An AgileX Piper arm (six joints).
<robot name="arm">
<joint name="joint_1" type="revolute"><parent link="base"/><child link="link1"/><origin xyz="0 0 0.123"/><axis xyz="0 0 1"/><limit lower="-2.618" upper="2.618"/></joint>
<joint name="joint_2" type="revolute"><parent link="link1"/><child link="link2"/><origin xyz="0 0 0"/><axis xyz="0 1 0"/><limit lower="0" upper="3.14"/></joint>
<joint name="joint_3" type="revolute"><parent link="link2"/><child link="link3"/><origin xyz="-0.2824 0 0.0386"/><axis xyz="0 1 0"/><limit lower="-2.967" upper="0"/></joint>
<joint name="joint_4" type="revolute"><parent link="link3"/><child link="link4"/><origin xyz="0.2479 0 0.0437"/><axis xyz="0.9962 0 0.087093"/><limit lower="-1.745" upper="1.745"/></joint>
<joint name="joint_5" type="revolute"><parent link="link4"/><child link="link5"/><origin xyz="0 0 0"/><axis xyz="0 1 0"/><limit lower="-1.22" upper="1.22"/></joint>
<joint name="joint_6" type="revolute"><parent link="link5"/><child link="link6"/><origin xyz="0.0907 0 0.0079"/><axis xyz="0.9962 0 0.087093"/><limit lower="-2.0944" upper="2.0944"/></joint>
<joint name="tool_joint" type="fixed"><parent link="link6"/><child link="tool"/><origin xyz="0 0 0" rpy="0 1.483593 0"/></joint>
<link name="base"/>
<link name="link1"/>
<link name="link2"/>
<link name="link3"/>
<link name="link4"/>
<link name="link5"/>
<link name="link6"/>
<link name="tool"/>
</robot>
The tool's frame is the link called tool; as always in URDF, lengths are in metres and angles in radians.
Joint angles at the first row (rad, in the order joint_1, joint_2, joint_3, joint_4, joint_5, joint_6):
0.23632, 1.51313, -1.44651, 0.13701, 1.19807, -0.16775
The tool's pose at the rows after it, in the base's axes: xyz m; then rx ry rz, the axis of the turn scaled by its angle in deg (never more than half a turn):
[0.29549, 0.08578, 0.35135, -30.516, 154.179, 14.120]
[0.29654, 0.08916, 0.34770, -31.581, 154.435, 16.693]
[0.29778, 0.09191, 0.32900, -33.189, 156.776, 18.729]
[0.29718, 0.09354, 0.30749, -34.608, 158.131, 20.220]
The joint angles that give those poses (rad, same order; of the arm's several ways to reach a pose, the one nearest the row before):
0.23632, 1.51313, -1.44650, 0.16840, 1.19805, -0.18463
0.23633, 1.52207, -1.44120, 0.20493, 1.19687, -0.20536
0.23632, 1.54013, -1.39118, 0.23531, 1.18090, -0.23455
0.23631, 1.55051, -1.31943, 0.26190, 1.13430, -0.27075

